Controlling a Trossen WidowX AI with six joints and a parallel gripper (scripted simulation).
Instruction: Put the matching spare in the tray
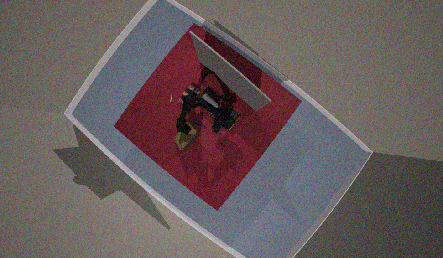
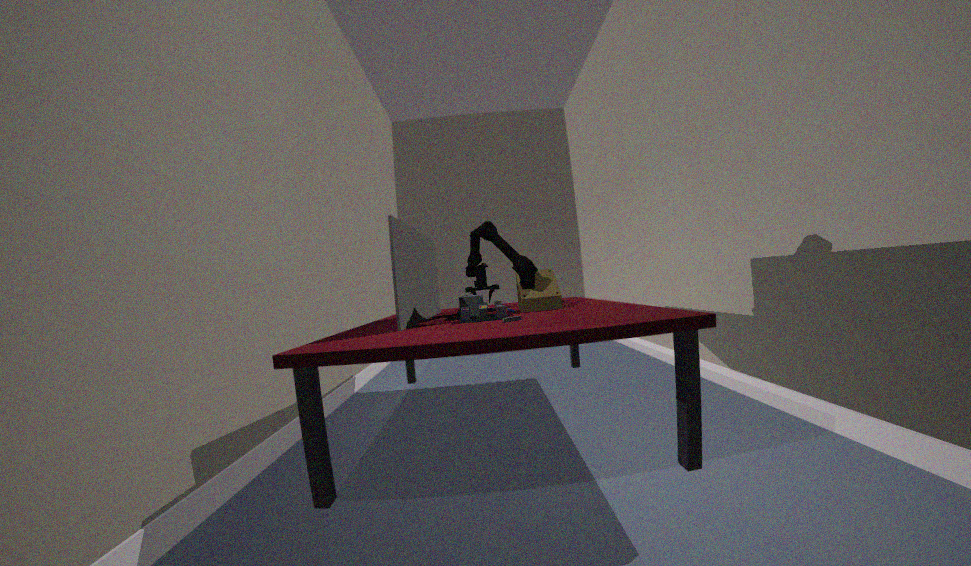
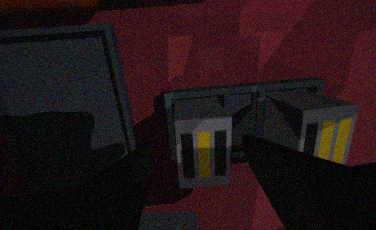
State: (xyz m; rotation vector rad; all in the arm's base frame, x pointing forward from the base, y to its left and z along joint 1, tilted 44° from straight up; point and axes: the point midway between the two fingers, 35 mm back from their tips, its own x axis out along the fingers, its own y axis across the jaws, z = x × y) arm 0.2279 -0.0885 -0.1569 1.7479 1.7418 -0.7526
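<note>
Right now the grey spare block is right at my gripper tip. The rest, counted from my gripper tip: blue pen (13 cm behind, 15 cm to the left, 4 cm below); flat grey tray (10 cm ahead, 2 cm to the right, 4 cm below); small dark piece (13 cm behind, 14 cm to the right, 4 cm below).
</note>
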